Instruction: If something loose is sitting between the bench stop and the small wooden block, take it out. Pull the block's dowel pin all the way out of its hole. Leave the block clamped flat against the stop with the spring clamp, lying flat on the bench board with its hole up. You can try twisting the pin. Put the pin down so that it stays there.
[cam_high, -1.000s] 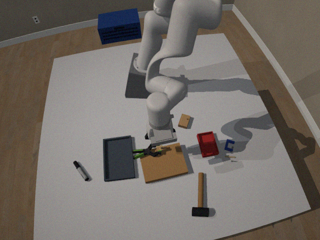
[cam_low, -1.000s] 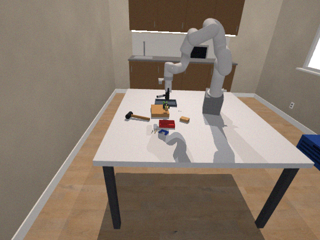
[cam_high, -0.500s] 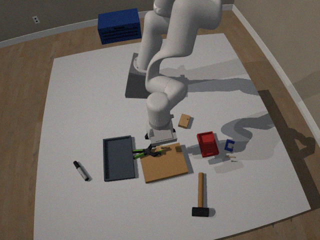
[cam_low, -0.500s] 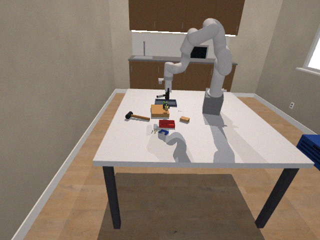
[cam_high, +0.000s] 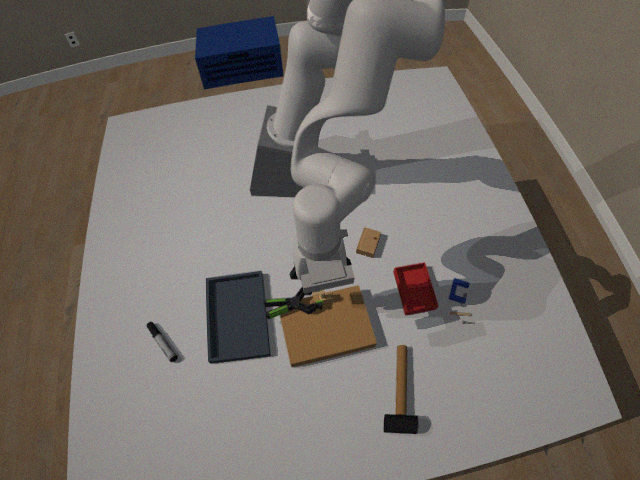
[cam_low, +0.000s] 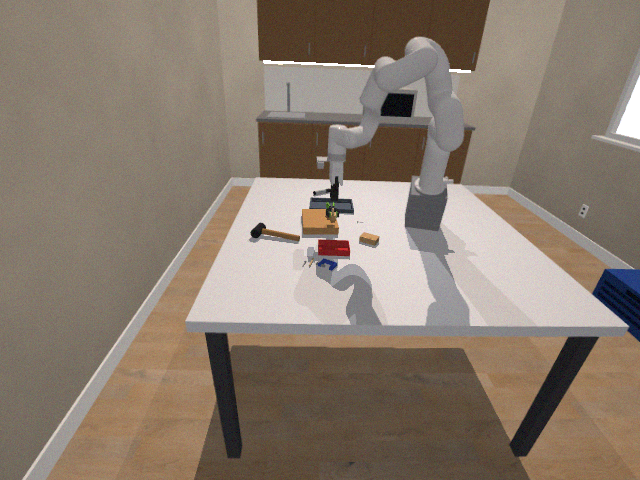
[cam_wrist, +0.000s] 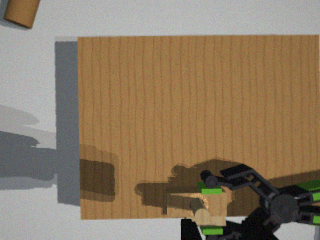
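Right now my hand is 9 cm above the dowel pin. From my hand the other things lie so: red box 2 cm ahead, 23 cm to the left, 14 cm below; then grey tray 2 cm behind, 21 cm to the right, 13 cm below; then small wooden block 10 cm below.
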